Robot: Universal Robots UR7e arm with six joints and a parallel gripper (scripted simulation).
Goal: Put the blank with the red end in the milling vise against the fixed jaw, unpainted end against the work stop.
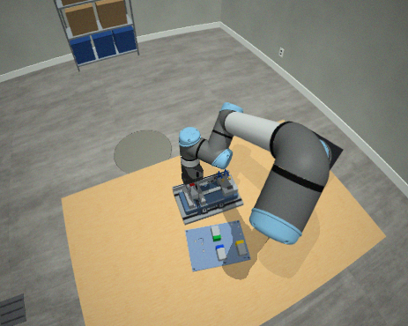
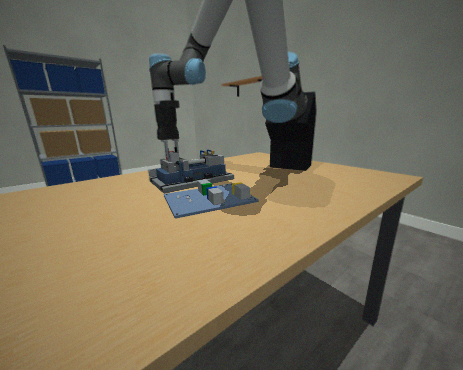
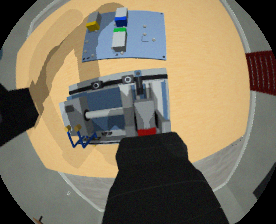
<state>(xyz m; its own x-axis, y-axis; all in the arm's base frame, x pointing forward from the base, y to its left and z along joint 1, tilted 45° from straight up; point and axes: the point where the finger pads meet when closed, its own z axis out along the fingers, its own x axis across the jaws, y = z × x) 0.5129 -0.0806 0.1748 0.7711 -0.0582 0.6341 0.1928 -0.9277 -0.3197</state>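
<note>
Right now the red-ended blank is 2 cm below my hand. Round my hand: green-ended blank (18 cm to the left, 10 cm below, 8 cm behind); milling vise (9 cm below, 7 cm behind, 1 cm to the right); plate (22 cm to the left, 12 cm below, 8 cm behind).
</note>
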